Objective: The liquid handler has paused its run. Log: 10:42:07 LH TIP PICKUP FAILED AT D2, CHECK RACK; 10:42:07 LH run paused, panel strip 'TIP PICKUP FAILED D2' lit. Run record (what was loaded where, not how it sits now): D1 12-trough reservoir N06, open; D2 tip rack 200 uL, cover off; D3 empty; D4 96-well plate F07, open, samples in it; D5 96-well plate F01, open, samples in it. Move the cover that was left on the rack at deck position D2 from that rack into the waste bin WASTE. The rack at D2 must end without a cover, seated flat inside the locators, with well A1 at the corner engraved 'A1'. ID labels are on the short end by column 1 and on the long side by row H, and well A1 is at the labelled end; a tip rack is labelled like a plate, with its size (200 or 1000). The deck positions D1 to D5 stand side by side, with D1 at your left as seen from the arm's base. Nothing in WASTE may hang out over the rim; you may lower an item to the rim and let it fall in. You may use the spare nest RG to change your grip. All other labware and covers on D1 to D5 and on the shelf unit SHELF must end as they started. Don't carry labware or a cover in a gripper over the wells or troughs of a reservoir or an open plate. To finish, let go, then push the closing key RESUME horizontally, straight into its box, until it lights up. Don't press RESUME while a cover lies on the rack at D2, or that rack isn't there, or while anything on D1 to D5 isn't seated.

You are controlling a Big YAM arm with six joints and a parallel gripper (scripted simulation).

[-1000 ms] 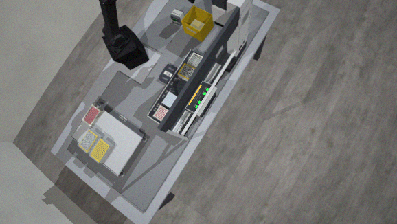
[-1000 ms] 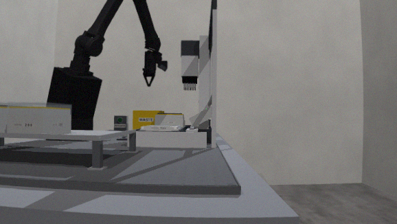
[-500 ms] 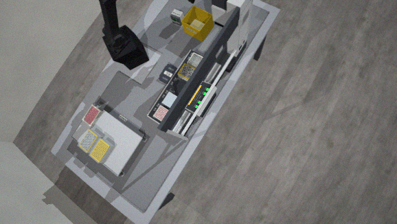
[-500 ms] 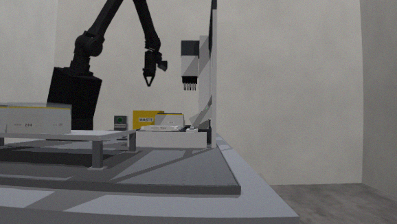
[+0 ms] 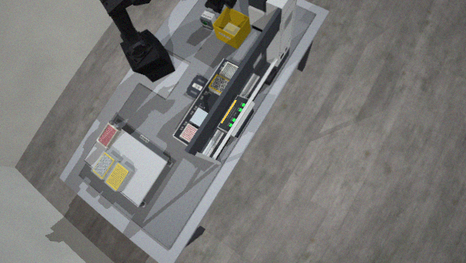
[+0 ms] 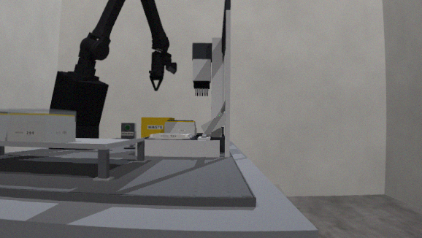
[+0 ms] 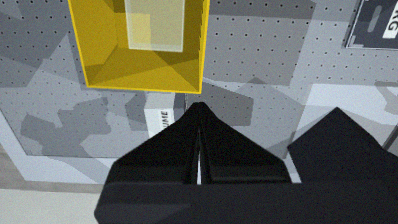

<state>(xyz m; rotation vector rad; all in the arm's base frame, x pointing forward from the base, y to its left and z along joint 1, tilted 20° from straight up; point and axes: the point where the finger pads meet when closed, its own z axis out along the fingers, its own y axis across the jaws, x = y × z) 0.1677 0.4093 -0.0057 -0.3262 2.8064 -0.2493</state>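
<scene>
Right now the resume box is 220 mm below my hand, 160 mm behind it and 10 mm to the left of it. Round my hand: pipetting head (230 mm ahead, 100 mm above, 70 mm to the left); clear cover (260 mm below, 60 mm to the left, 10 mm behind); yellow waste bin (240 mm below, 60 mm to the left, 10 mm behind).
</scene>
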